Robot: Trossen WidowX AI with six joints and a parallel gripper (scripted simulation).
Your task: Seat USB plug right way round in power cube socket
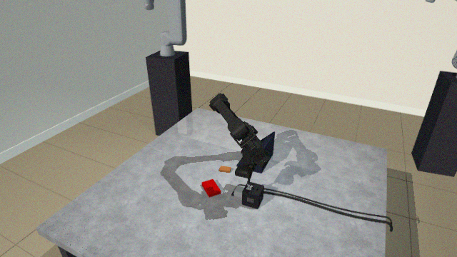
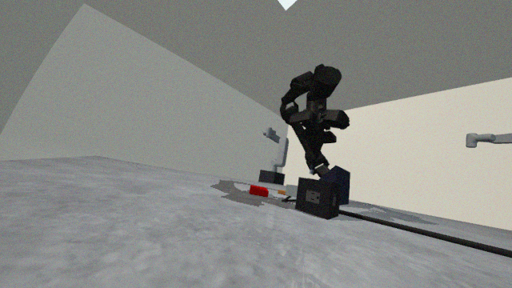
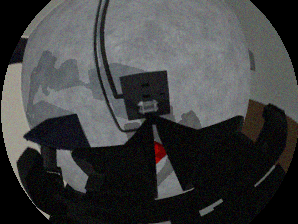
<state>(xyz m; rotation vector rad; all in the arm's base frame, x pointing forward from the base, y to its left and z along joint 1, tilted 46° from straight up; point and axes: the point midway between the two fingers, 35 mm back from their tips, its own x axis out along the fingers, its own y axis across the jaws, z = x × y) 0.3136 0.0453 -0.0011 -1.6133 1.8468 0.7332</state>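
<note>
Right now the USB plug is 2 cm below my gripper tip. Also, from my gripper tip: orange block (18 cm behind, 17 cm to the right, 12 cm below); red flat block (19 cm to the right, 12 cm below, 1 cm behind).
</note>
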